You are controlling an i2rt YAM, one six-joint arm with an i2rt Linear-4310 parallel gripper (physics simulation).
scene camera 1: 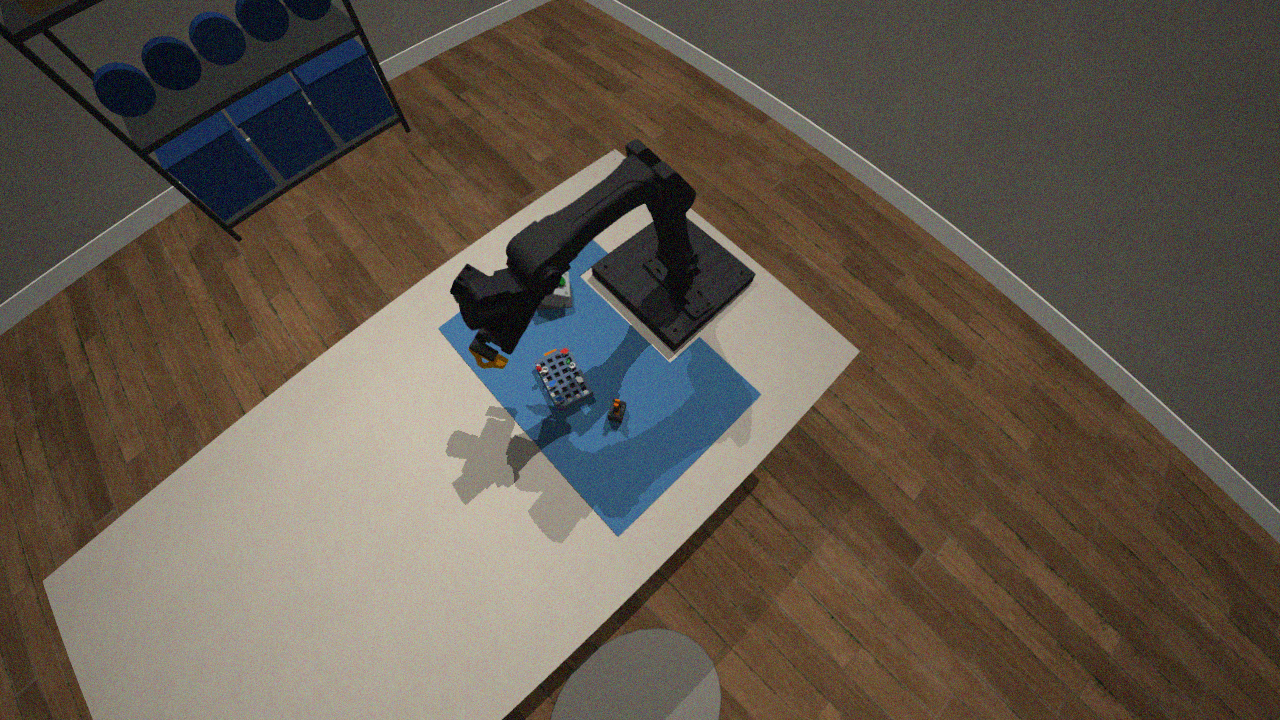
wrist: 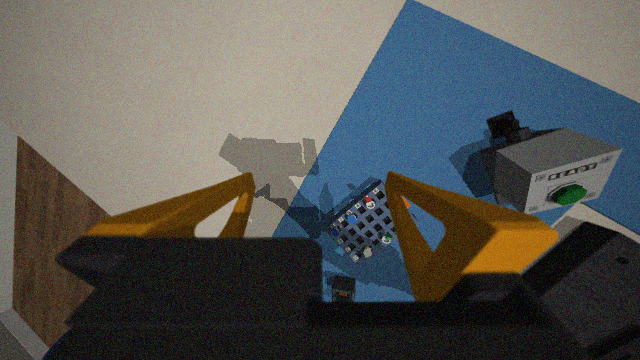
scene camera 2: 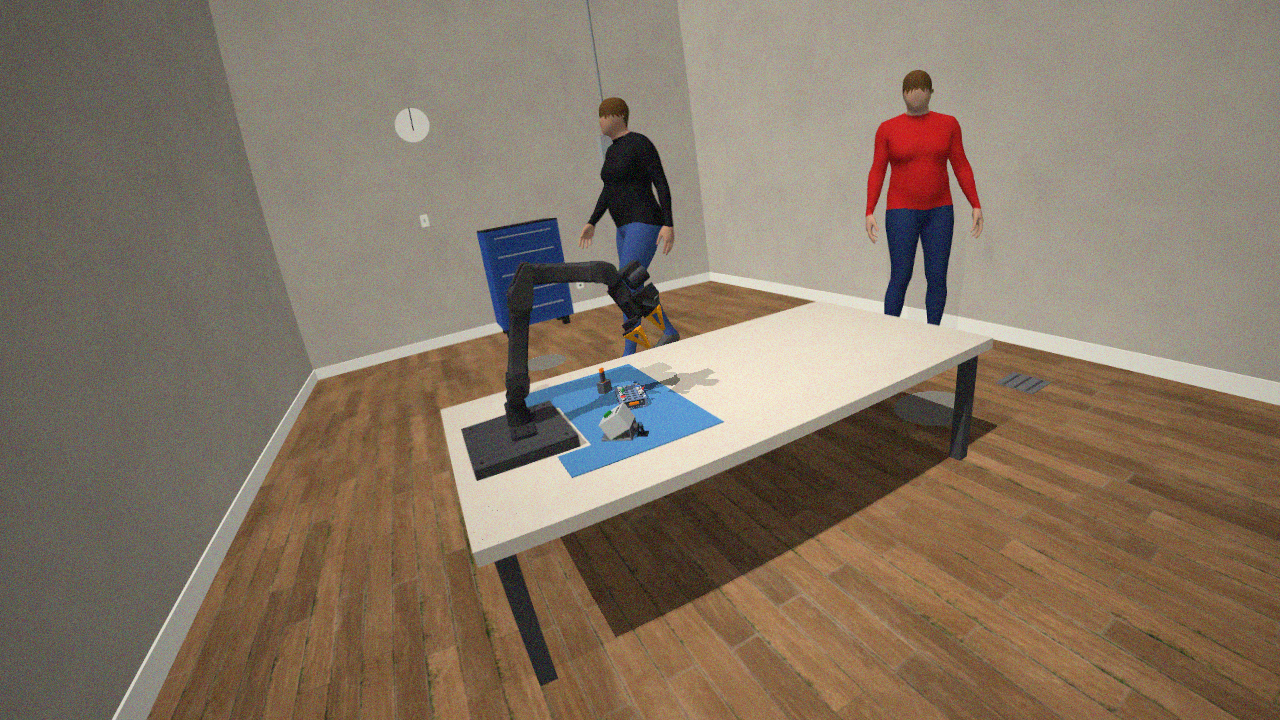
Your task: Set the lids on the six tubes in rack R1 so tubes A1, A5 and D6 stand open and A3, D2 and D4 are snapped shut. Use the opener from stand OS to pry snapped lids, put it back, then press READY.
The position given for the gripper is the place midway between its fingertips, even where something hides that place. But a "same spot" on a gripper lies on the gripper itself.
gripper: scene camera 1 492, 346; wrist; scene camera 2
same spot on gripper: (scene camera 2: 630, 330) = (wrist: 529, 285)
